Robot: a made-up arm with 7 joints.
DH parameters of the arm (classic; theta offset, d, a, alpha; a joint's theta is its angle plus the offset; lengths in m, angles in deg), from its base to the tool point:
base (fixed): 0 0 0 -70
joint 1: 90 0 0 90
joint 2: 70 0 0 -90
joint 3: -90 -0.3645 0.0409 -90
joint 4: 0 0 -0.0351 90
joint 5: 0 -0.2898 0 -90
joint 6: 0 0 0 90
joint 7: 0 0 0 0
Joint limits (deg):
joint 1: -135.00..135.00
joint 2: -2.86..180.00
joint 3: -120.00..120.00
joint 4: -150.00..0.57
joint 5: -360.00..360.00
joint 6: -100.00..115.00
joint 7: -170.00..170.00
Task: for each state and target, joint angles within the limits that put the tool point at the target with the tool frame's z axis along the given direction. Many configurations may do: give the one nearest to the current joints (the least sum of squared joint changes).
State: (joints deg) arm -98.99 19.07 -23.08 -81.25 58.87 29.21 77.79
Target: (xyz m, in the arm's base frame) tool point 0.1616 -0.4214 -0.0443 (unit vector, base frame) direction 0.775 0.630 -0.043
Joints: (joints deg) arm -98.99 -1.29 -76.62 -107.08 42.97 -15.17 77.79
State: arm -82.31 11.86 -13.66 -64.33 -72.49 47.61 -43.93
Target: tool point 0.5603 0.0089 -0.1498 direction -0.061 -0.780 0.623
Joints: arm -47.59 0.32 25.84 -70.28 -62.50 94.24 -43.93
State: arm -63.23 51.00 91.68 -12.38 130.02 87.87 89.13
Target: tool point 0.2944 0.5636 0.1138 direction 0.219 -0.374 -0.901
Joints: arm -74.77 65.21 91.72 -36.03 126.11 54.57 89.13
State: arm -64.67 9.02 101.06 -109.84 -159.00 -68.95 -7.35
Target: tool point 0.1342 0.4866 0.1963 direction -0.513 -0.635 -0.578
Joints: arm -80.75 59.51 83.03 -83.21 -155.82 -62.02 -7.35
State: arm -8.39 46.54 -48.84 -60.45 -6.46 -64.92 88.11
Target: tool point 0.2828 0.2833 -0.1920 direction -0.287 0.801 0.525
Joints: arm -10.00 89.31 -45.03 -109.38 -23.52 -36.17 88.11
